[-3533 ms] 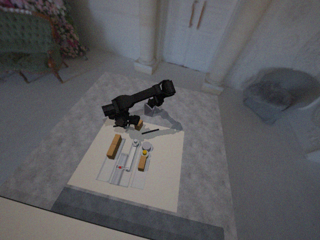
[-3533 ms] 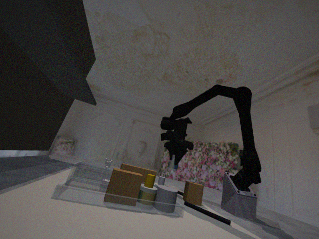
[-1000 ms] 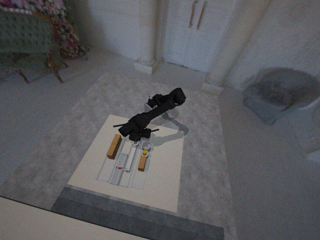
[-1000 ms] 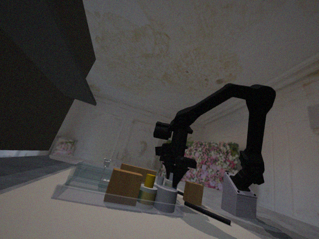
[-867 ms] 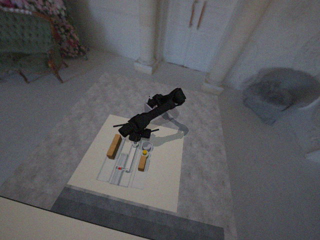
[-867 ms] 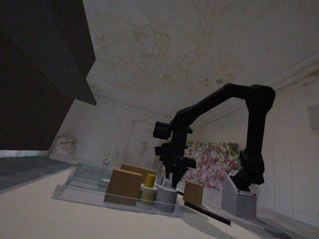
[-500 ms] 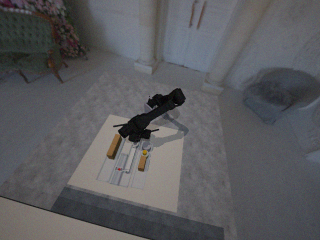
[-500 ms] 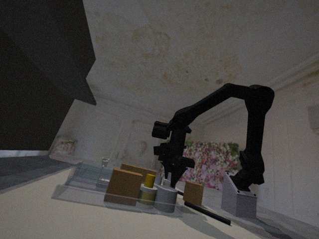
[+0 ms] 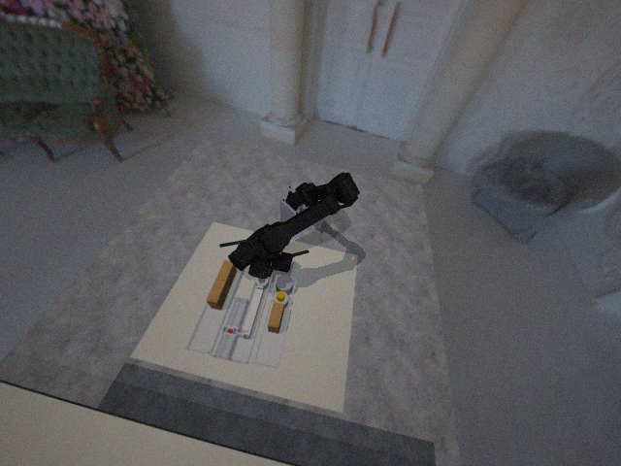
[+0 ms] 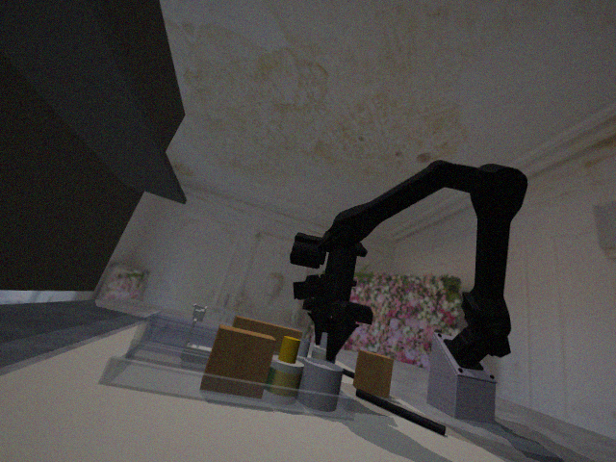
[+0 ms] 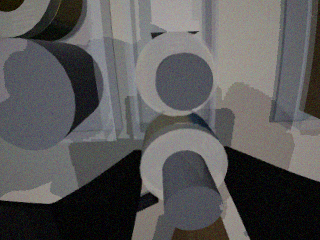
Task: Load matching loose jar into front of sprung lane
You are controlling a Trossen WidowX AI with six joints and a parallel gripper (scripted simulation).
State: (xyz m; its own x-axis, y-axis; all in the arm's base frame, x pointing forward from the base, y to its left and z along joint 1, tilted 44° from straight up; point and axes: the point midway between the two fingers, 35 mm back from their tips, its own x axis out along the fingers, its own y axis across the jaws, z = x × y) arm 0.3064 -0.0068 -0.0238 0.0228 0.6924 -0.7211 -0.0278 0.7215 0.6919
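The large grey cylinder is 4 cm ahead of my gripper tip, 8 cm to the left of it and 2 cm below it. The rest, counted from my gripper tip: clear lane 18 cm ahead, 1 cm to the right, 3 cm below; red mark 23 cm ahead, 3 cm to the right, 2 cm above.
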